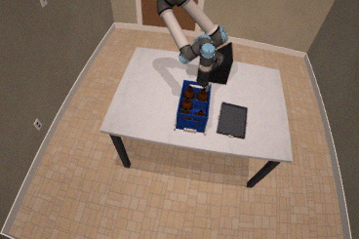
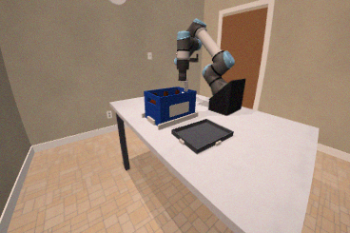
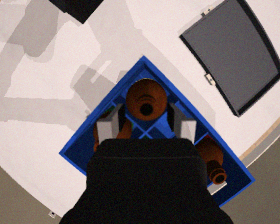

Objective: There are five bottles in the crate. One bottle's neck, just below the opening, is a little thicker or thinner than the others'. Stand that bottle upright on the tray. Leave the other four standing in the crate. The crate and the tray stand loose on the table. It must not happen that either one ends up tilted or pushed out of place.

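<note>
Right now my hand is 11 cm above the blue crate, 9 cm short of it and 5 cm to the left of it. Also, from my hand: dark tray (23 cm to the left, 18 cm below, 10 cm ahead); then bottle (17 cm ahead, 11 cm below, 10 cm to the right).
</note>
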